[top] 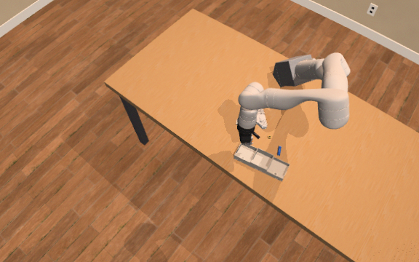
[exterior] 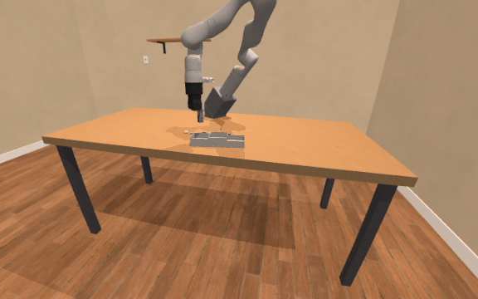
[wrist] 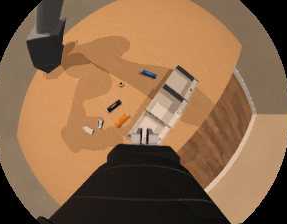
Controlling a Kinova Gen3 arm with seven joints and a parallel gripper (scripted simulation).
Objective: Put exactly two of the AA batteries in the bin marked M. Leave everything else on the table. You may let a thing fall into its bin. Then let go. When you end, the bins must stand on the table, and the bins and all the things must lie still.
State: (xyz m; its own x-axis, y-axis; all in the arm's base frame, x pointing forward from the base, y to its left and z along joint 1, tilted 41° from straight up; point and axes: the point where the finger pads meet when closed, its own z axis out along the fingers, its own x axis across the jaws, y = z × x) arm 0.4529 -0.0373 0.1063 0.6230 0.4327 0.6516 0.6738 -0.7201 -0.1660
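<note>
The grey three-compartment bin tray lies 90 mm to the left of my hand and 90 mm below it. Round my hand: black battery 100 mm behind, 30 mm to the right, 110 mm below; grey thing 90 mm behind, 100 mm to the right, 110 mm below; orange battery 50 mm behind, 30 mm to the right, 110 mm below.
</note>
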